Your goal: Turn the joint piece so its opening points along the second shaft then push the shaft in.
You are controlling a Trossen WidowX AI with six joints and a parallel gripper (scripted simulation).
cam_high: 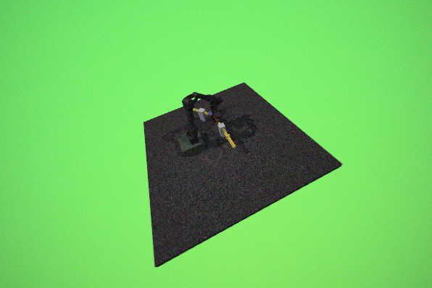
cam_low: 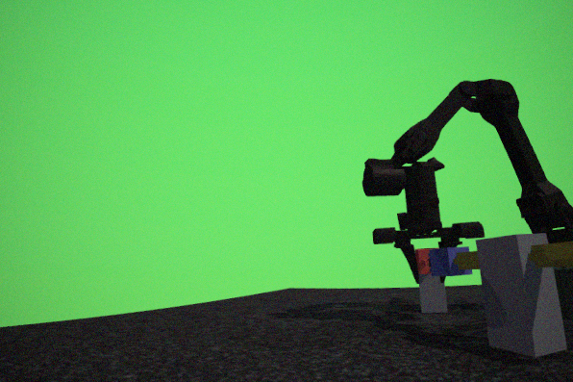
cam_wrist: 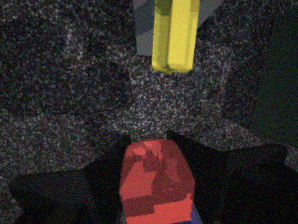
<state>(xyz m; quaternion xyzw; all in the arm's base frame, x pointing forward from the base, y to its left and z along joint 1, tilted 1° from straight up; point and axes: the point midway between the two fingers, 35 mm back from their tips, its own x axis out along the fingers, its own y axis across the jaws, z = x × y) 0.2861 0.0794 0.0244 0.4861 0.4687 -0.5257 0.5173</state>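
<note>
Now: the red joint piece 4 cm above my gripper tip and 2 cm to the left of it.
</note>
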